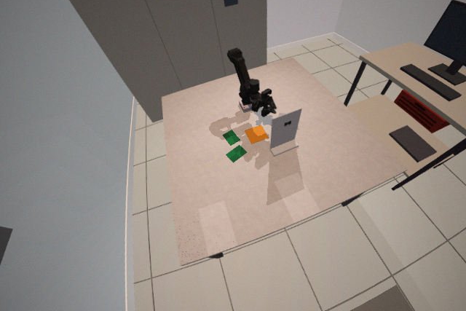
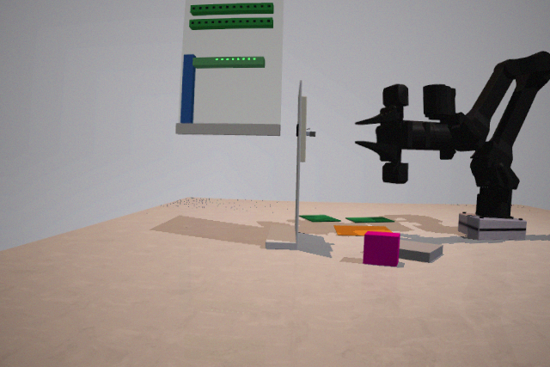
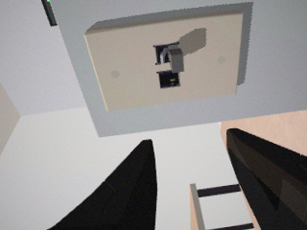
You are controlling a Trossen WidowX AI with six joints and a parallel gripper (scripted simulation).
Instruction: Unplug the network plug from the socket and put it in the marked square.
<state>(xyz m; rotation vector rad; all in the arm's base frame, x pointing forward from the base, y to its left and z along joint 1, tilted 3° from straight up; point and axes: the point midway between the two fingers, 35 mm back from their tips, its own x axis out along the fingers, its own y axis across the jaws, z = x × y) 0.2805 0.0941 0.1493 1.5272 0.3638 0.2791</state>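
My gripper tip is 9 cm short of the grey network plug and 1 cm to the right of it. Round my gripper tip: upright panel 11 cm ahead, 2 cm to the left, 8 cm below; orange marked square 2 cm behind, 11 cm to the right, 20 cm below; flat grey block 9 cm behind, 9 cm to the left, 19 cm below.
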